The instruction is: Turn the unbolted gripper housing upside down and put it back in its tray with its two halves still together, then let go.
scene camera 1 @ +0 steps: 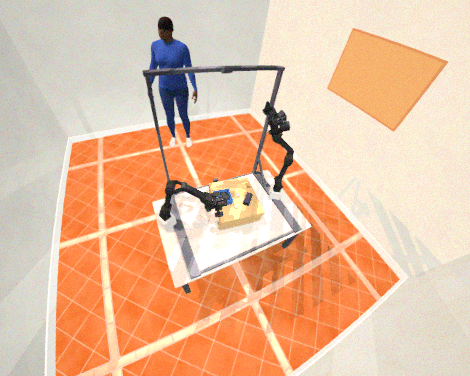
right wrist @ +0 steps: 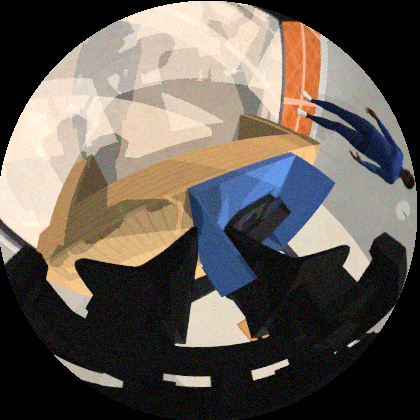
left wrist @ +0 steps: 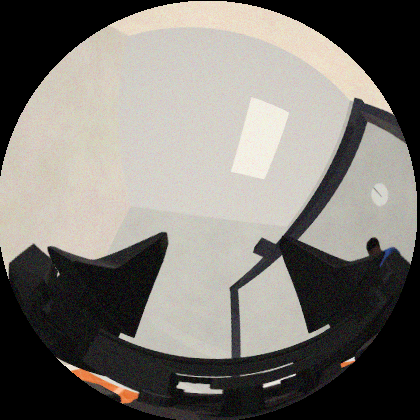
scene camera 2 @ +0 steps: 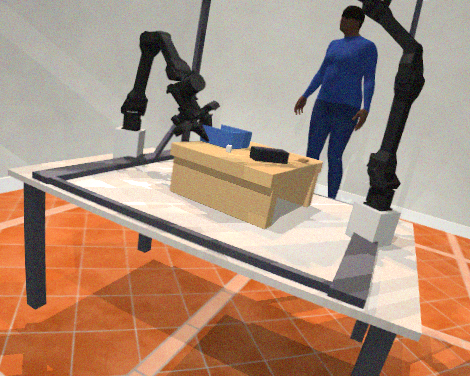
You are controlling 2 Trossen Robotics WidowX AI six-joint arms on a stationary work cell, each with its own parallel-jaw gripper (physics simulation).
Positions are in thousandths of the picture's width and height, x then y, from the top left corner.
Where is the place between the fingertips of my left gripper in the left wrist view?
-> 539, 573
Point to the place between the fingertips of my right gripper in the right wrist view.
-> At 501, 551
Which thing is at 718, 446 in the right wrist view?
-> A blue tray.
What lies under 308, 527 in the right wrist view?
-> A wooden block.
